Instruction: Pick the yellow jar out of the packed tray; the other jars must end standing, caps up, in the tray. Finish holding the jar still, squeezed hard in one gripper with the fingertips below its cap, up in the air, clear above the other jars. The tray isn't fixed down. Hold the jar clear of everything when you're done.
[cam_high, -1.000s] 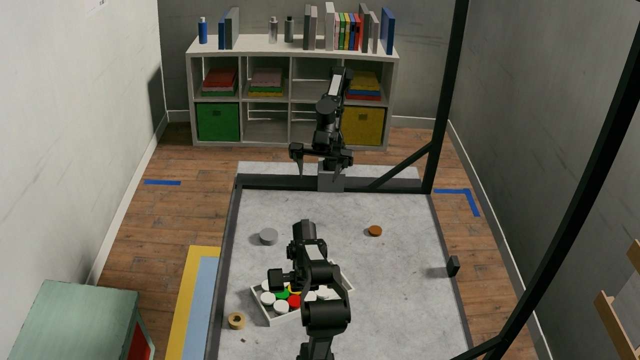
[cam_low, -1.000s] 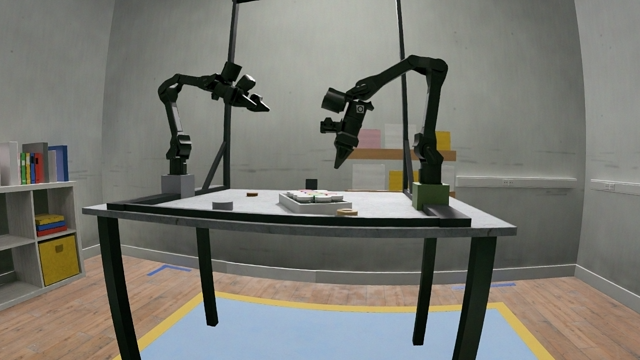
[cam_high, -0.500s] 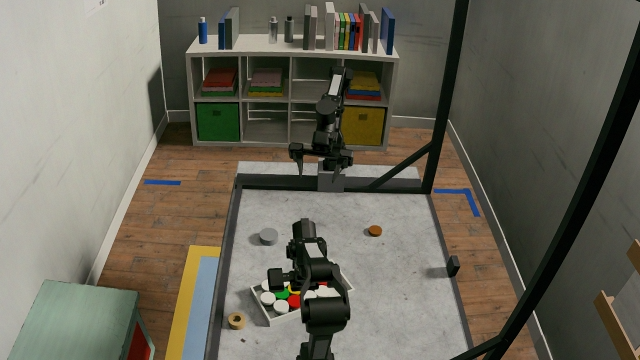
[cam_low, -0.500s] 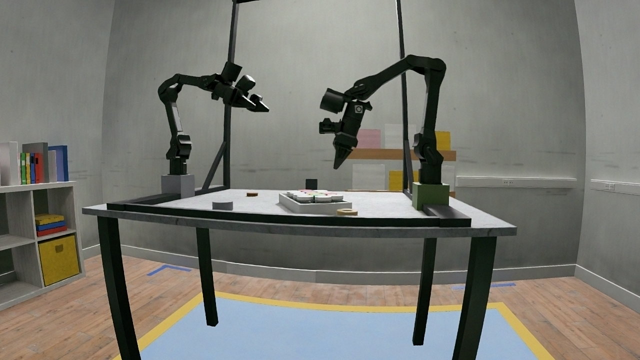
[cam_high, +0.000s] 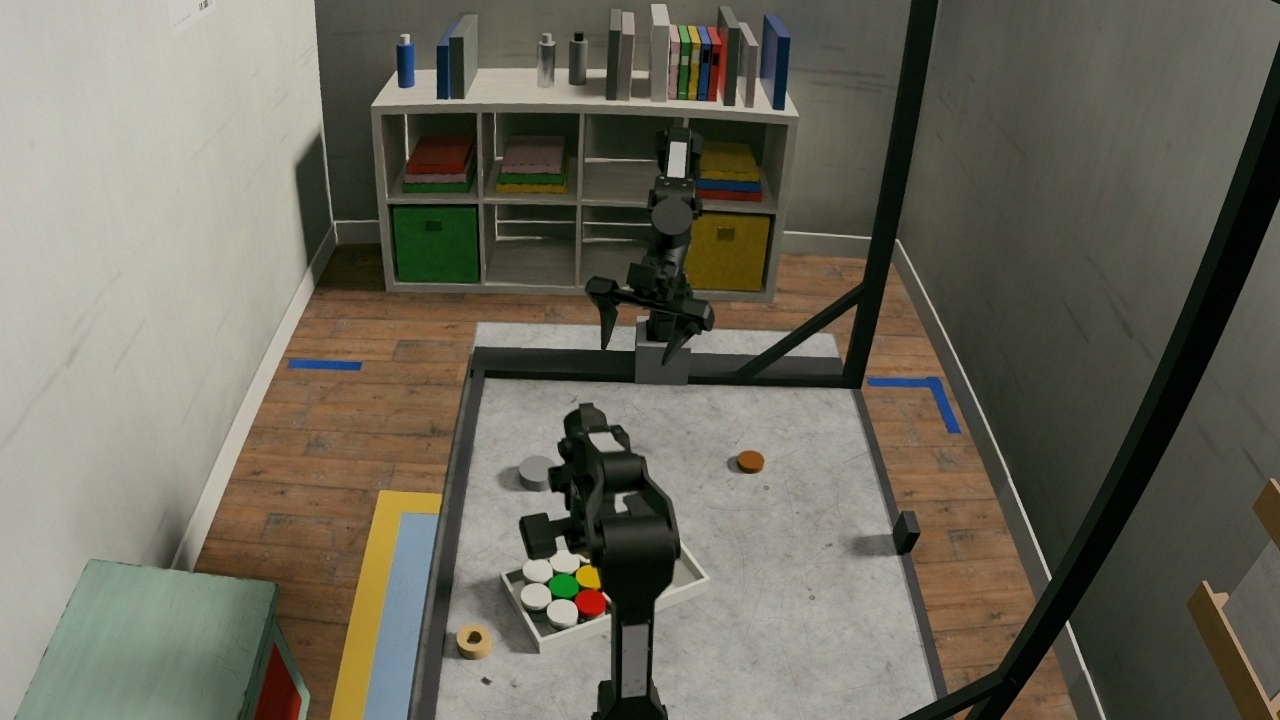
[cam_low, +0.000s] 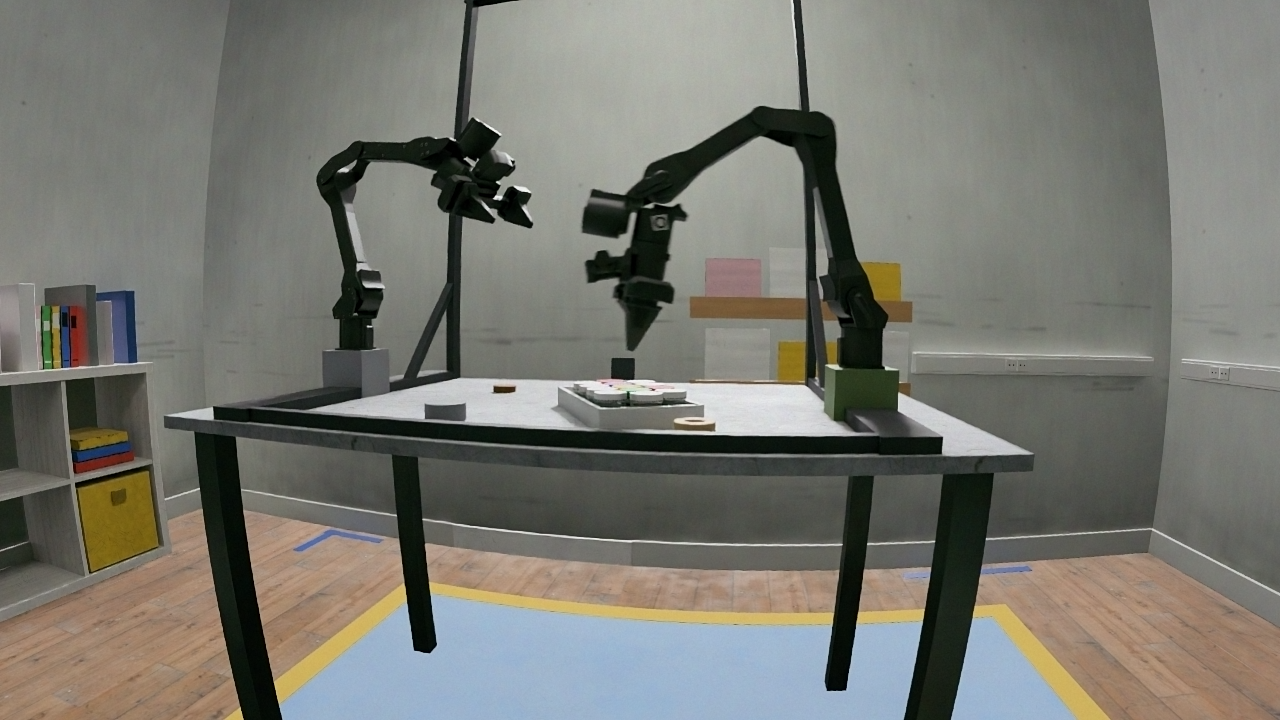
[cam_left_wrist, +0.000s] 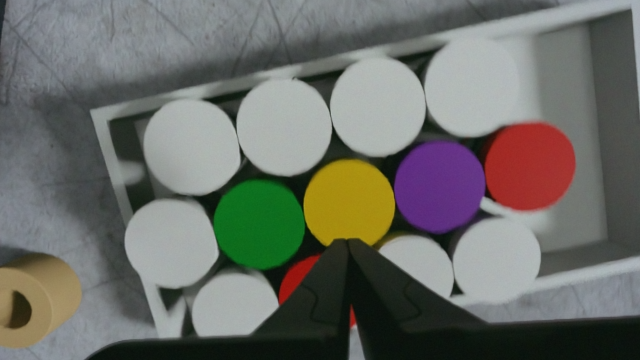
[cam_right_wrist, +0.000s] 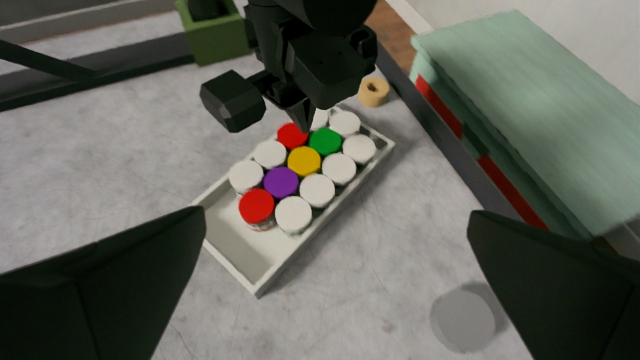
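My left hand is 100 mm above the red jar, 40 mm to the right of it and 10 mm past it. The rest, counted from my left hand: yellow jar 100 mm below, 10 mm to the right; green jar 100 mm below, 30 mm ahead, 10 mm to the left; purple jar 100 mm below, 40 mm behind, 30 mm to the right.
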